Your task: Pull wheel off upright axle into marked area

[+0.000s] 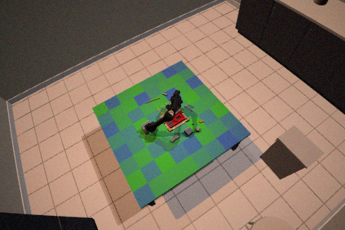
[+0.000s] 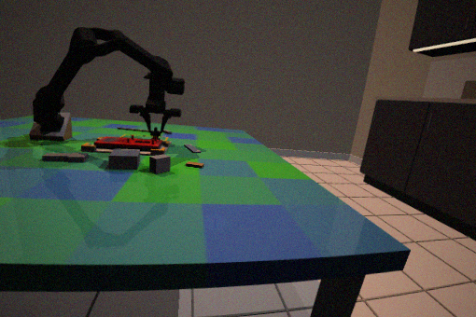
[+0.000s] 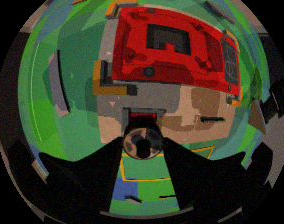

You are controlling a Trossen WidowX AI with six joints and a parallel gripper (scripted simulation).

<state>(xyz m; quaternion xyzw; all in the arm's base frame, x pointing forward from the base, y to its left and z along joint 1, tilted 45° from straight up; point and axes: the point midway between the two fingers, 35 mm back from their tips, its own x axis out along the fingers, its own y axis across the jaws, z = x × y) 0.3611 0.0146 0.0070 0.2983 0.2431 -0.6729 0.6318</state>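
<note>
My gripper tip is right at the dark wheel.
</note>
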